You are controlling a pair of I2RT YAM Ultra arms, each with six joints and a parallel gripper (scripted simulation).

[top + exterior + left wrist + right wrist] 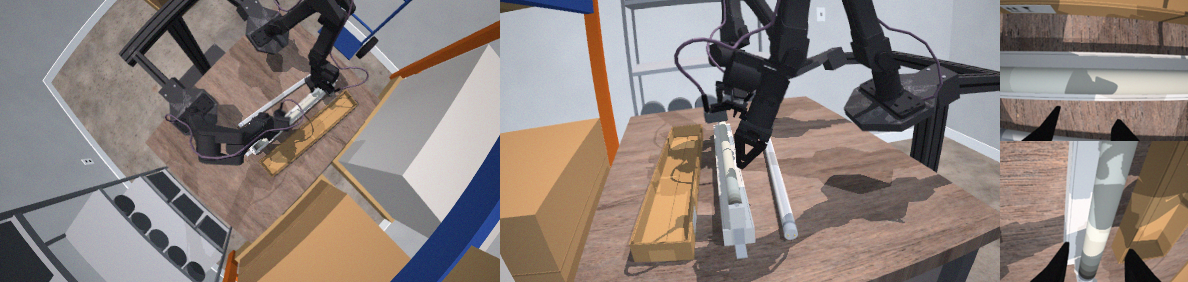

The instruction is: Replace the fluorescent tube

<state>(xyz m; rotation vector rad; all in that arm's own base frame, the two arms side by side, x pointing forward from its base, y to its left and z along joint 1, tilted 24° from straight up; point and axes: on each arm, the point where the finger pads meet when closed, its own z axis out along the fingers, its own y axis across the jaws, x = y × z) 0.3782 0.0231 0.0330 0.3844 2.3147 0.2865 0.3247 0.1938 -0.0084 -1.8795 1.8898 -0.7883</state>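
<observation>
My right hand is 40 mm short of the old fluorescent tube, 180 mm to the right of it and 50 mm above it. From my right hand the other things lie so: LED tube: 80 mm behind, 210 mm to the left, 100 mm below; then carton: 180 mm ahead, 160 mm to the left, 90 mm below; then grey light fixture: 40 mm ahead, 180 mm to the left, 60 mm below.
</observation>
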